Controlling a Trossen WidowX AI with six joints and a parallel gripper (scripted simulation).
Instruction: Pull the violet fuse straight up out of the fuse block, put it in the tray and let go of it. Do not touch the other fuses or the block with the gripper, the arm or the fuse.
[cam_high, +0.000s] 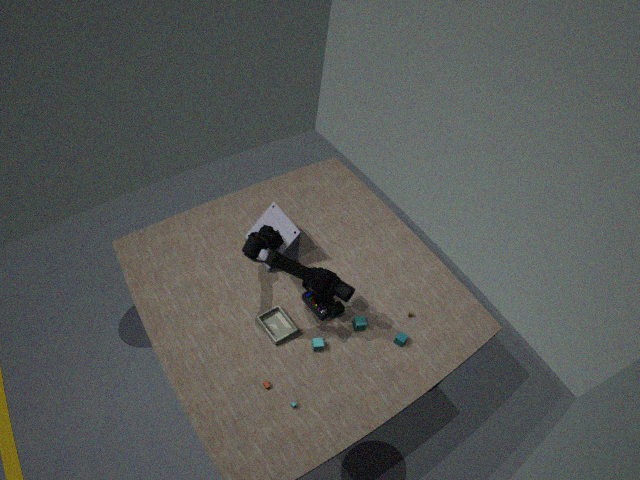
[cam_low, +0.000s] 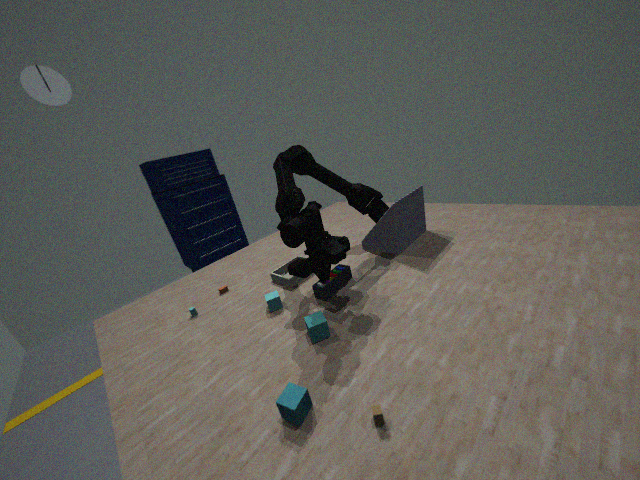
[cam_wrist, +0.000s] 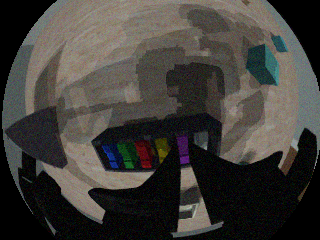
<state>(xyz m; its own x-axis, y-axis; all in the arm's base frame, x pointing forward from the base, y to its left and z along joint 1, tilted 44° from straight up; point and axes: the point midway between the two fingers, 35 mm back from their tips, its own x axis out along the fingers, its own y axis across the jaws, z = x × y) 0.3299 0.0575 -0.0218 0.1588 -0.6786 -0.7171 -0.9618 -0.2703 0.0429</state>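
Now: the grey tray 180 mm to the right of my gripper tip and 30 mm below it. The rest, counted from my gripper tip: violet fuse 10 mm below; then brown piece 170 mm ahead, 330 mm to the left, 20 mm below; then orange piece 210 mm ahead, 320 mm to the right, 30 mm below.
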